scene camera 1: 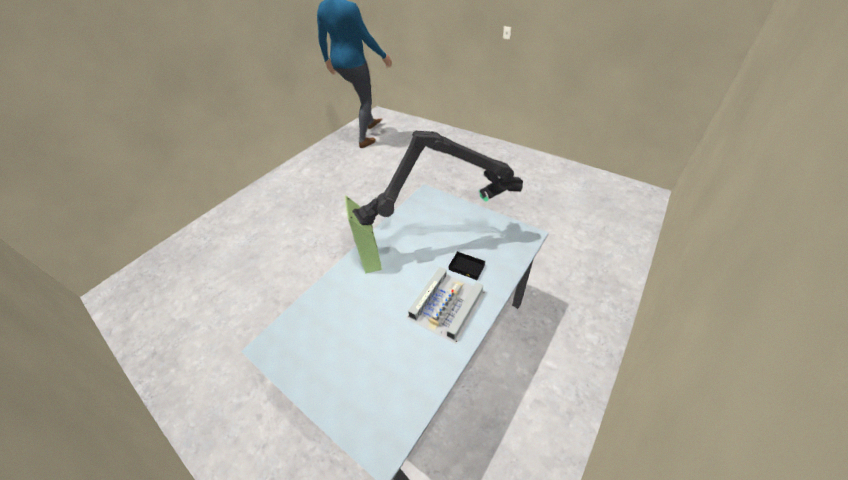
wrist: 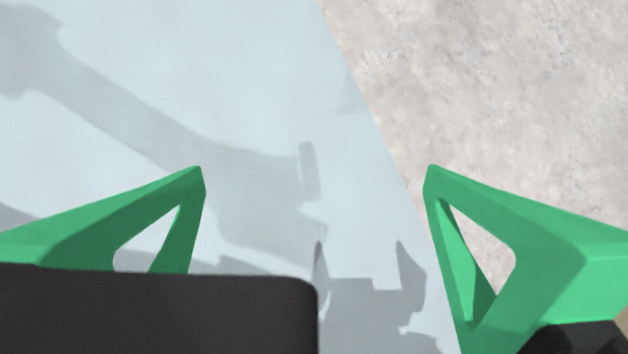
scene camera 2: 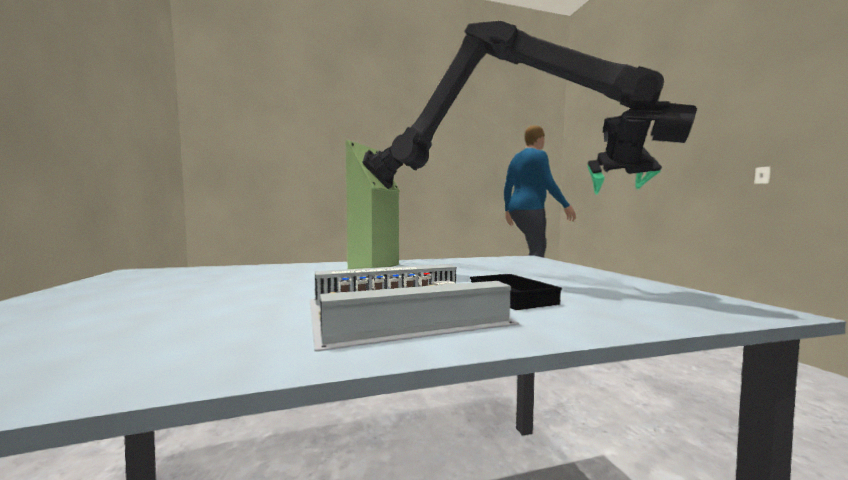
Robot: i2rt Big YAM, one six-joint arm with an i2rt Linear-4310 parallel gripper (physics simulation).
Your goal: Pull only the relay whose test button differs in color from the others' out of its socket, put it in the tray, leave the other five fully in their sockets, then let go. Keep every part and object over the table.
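Pixels of known places: gripper, fingertip midpoint: point(scene camera 1: 487, 192) point(wrist: 314, 177) point(scene camera 2: 616, 190); arm's base, origin of the base link: point(scene camera 1: 362, 217) point(scene camera 2: 377, 170).
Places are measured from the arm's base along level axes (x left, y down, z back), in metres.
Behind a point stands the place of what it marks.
The relay with a red test button point(scene camera 1: 452, 291) {x 0.158, y 0.251, z -0.479 m} point(scene camera 2: 425, 280) {x 0.157, y 0.260, z -0.485 m} sits at the tray end of a row of relays. The other five relays, among them this one point(scene camera 2: 379, 283) {x 0.076, y 0.260, z -0.515 m}, have blue buttons. All six stand in the row at similar height; their lower parts are hidden in scene camera 2. The black tray point(scene camera 1: 467, 265) {x 0.357, y 0.315, z -0.375 m} point(scene camera 2: 539, 297) {x 0.379, y 0.298, z -0.455 m} lies beside the relay panel, with no relay visible in it. My gripper point(scene camera 1: 484, 196) {x 0.650, y 0.075, z -0.217 m} point(scene camera 2: 617, 189) {x 0.650, y 0.075, z -0.217 m} point(wrist: 314, 177) {x 0.650, y 0.075, z -0.217 m} is open and empty, high above the table's end, beyond the tray and well away from the relays. Relays and tray do not show in the wrist view.
Two grey wiring ducts point(scene camera 1: 465, 310) {x 0.135, y 0.255, z -0.594 m} point(scene camera 2: 416, 315) {x 0.144, y 0.289, z -0.605 m} flank the relay row as raised walls. The arm's green stand point(scene camera 1: 364, 246) {x -0.055, y 0.112, z -0.068 m} point(scene camera 2: 383, 226) {x 0.023, y 0.179, z -0.029 m} rises at the table's long side. The table point(scene camera 1: 357, 356) {x -0.362, y 0.317, z -0.431 m} point(scene camera 2: 178, 344) {x -0.181, y 0.318, z -0.642 m} point(wrist: 250, 60) {x 0.627, y 0.318, z -0.041 m} ends near the gripper. A person point(scene camera 1: 346, 35) point(scene camera 2: 528, 178) is beyond the table.
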